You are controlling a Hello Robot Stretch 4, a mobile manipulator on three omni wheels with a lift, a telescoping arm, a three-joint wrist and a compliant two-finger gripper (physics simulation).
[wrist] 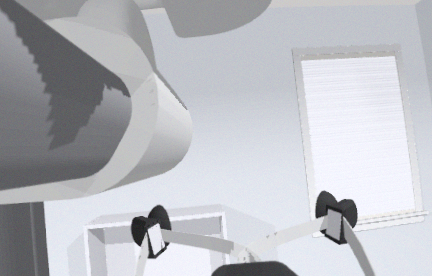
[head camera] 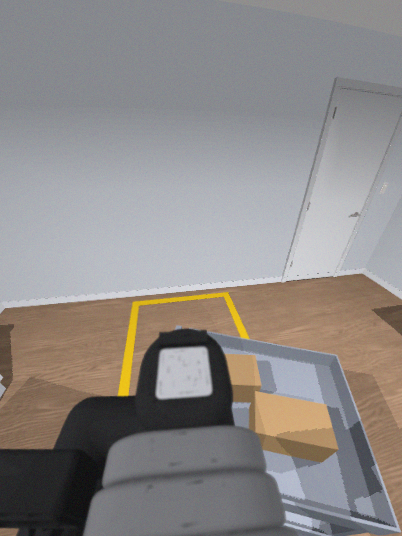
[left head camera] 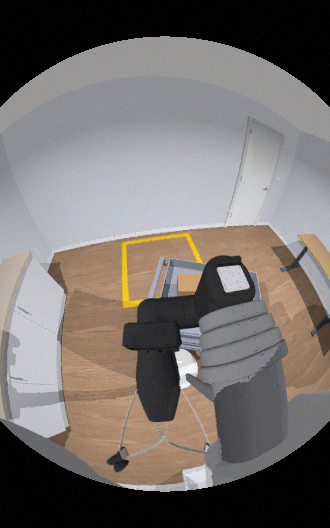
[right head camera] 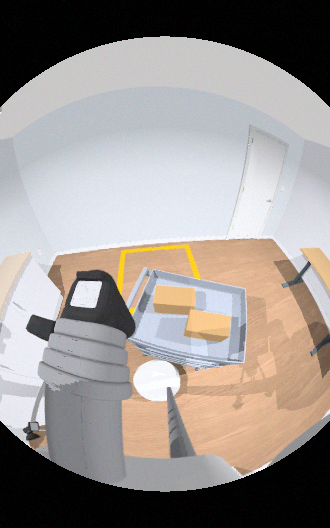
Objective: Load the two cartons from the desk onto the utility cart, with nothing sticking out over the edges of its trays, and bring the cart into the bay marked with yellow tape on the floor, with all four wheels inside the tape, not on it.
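Seen in the pictures: gripper, fingertip midpoint: (wrist: 241, 215); robot's base, origin of the base link: (right head camera: 157, 379).
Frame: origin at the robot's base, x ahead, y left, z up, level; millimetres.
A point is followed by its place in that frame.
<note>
The grey utility cart (head camera: 290, 351) @(z 814, x 558, y -425 mm) (left head camera: 187, 266) @(z 780, x 652, y -131 mm) (right head camera: 220, 300) @(z 767, x 477, y -431 mm) stands ahead, its handle at the left. Its top tray holds both cartons: the nearer right carton (head camera: 295, 420) @(z 885, x 297, y -296 mm) (right head camera: 209, 322) @(z 885, x 304, y -292 mm) and the farther left carton (head camera: 243, 370) @(z 885, x 455, y -188 mm) (left head camera: 187, 282) @(z 885, x 469, y -81 mm) (right head camera: 174, 295) @(z 885, x 465, y -135 mm). Both lie within the rims in the right head view. The yellow tape (head camera: 128, 350) @(z -27, x 1217, y 529 mm) (left head camera: 124, 275) @(z -26, x 1186, y 514 mm) (right head camera: 155, 248) @(z -27, x 1880, y 33 mm) marks a bay behind and left of the cart; the tray covers part of it in view. The wheels are hidden. My gripper (left head camera: 163, 452) (wrist: 241, 215) @(z 1301, x -130, y 96 mm) is open and empty, apart from the cart, low in the left head view.
A white cabinet (left head camera: 35, 345) @(z 460, x 105, y 1280 mm) (right head camera: 20, 320) @(z 598, x 260, y 1291 mm) stands at the left. The desk (left head camera: 317, 245) @(z 693, x 873, y -2422 mm) (right head camera: 315, 255) @(z 693, x 963, y -2308 mm) is at the right edge, with dark legs. A white door (head camera: 335, 190) @(z 1165, x 2178, y -1654 mm) is in the far wall behind the bay. The wrist view shows a window (wrist: 357, 135) @(z 1408, x -1844, y 1063 mm).
</note>
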